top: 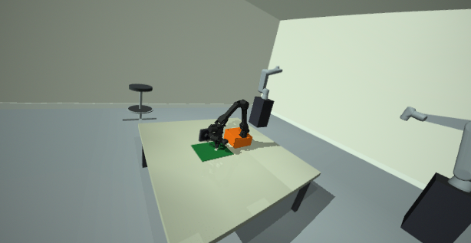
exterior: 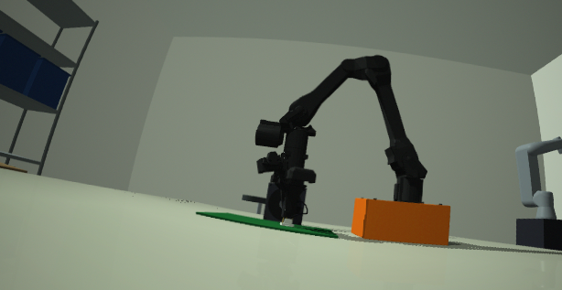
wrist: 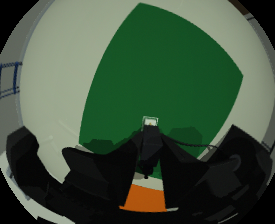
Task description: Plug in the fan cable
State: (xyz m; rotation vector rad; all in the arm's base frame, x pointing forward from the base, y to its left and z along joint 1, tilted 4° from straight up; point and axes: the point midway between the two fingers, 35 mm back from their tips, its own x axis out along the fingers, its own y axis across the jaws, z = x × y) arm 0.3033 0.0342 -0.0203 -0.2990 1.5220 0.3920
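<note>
My gripper tip is 1 cm past the fan cable plug and 1 cm below it. From my gripper tip the other things lie so: black fan 3 cm ahead, 18 cm to the right, 2 cm above; green board 3 cm ahead, 1 cm to the right, 5 cm below.
</note>
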